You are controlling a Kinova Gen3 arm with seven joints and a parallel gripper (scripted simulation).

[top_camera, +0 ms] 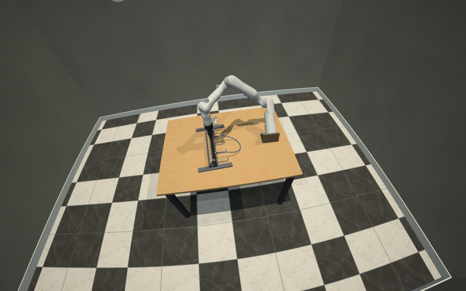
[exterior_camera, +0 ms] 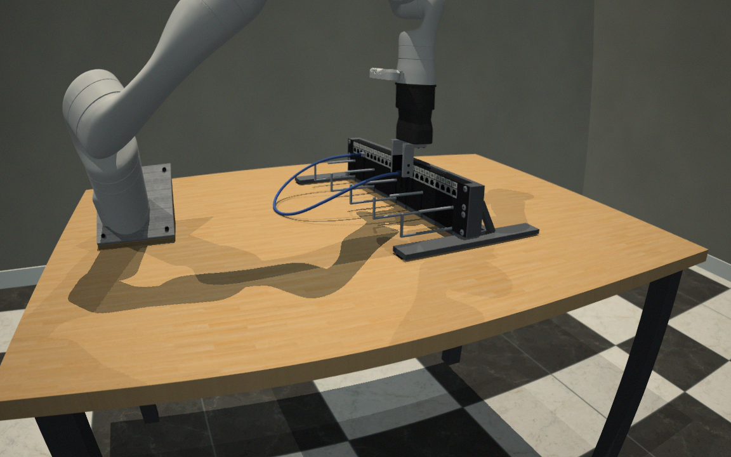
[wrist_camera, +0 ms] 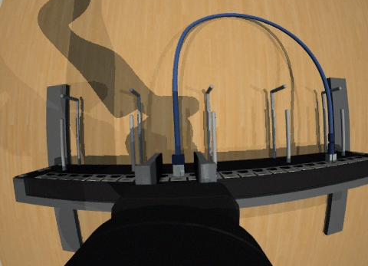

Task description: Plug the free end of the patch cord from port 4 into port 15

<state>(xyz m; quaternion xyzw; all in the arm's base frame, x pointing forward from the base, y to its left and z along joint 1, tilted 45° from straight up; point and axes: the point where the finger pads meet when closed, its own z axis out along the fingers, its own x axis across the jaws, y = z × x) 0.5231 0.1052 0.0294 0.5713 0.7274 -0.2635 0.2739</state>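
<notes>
Right now the plug is 1 cm below my hand and 1 cm ahead of it.
</notes>
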